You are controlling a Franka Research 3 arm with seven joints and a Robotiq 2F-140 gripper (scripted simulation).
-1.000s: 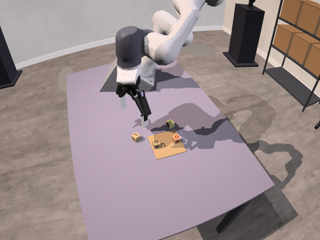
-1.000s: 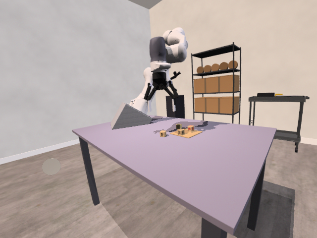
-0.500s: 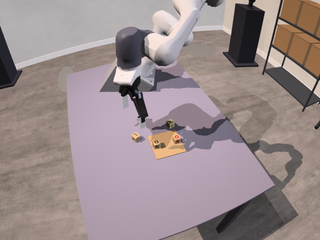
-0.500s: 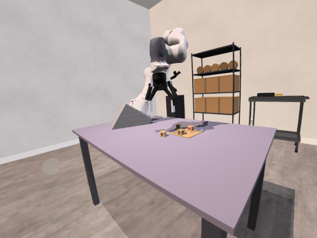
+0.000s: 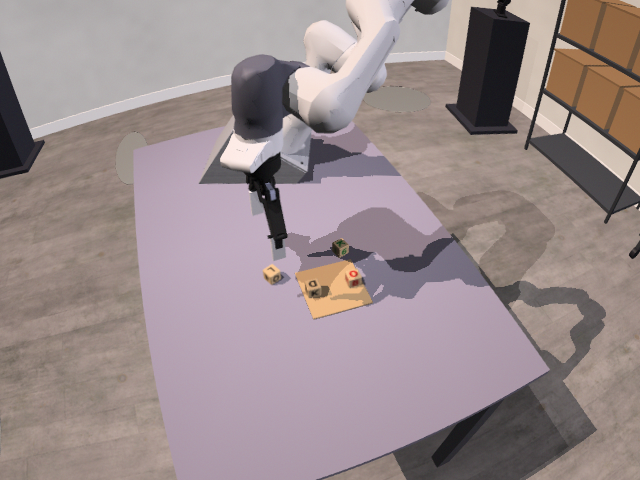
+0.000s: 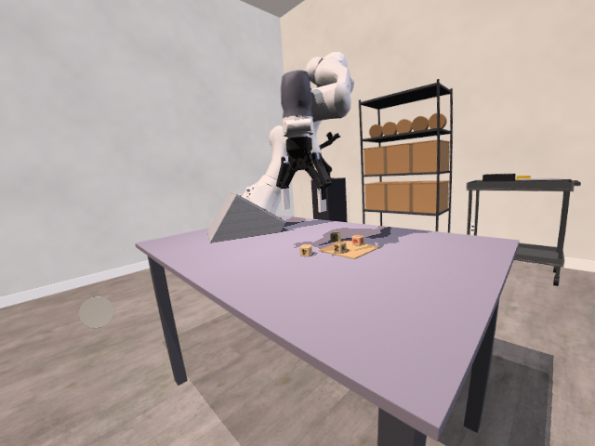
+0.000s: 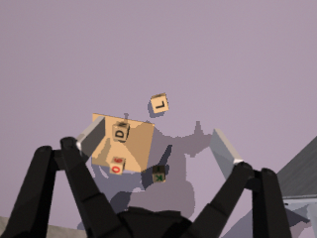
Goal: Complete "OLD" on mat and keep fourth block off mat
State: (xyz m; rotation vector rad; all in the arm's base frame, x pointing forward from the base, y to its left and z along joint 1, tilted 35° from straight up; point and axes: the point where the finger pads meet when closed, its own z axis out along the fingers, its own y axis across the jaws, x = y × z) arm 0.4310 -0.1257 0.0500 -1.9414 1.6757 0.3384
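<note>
Right now my hand is 14 cm above the wooden block. Also, from my hand: tan mat (15 cm below, 13 cm to the left, 6 cm ahead).
</note>
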